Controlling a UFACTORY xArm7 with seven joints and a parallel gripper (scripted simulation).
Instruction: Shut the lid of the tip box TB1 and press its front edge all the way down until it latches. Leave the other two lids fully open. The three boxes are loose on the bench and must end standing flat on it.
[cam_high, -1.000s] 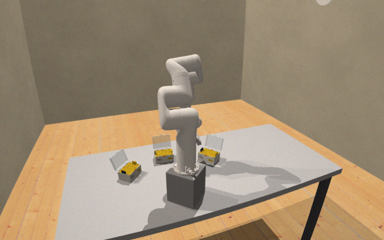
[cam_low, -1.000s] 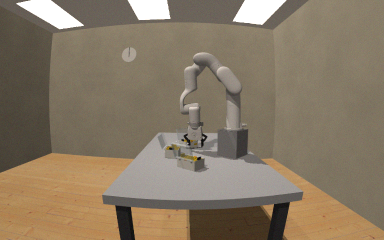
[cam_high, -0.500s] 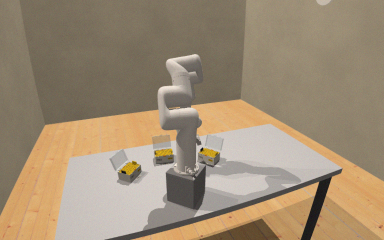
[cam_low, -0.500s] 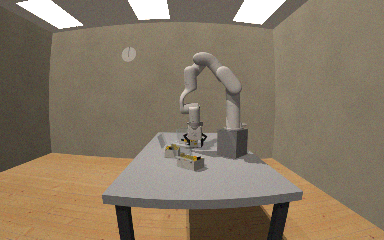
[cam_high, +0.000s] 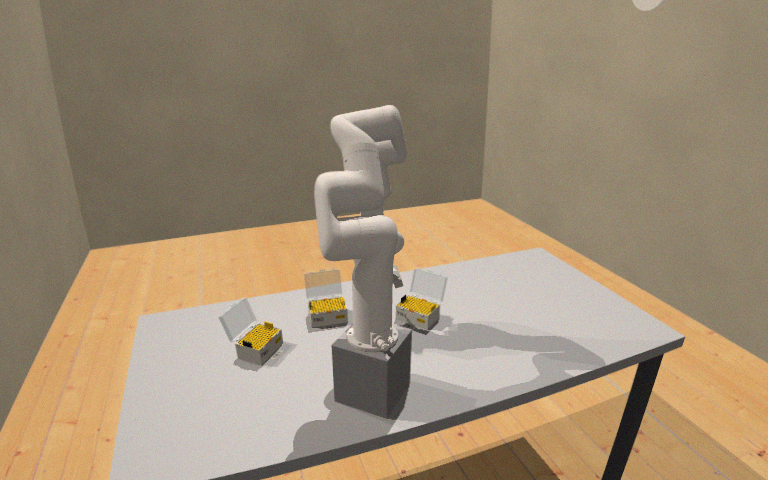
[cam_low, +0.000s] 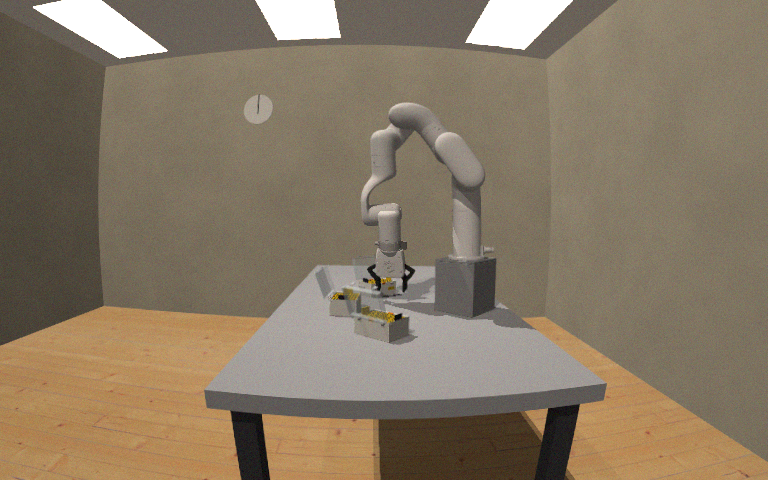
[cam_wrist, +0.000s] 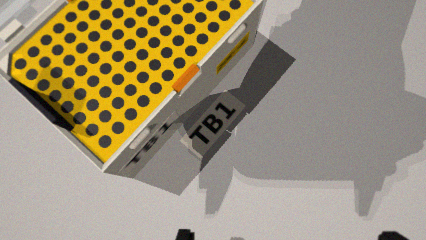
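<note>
The clear lid is 190 mm to the right of my hand, 60 mm ahead of it and 50 mm above it. Round my hand: tip box (150 mm to the right, 40 mm ahead, 10 mm above); TB1 label (90 mm to the right, 50 mm below).
</note>
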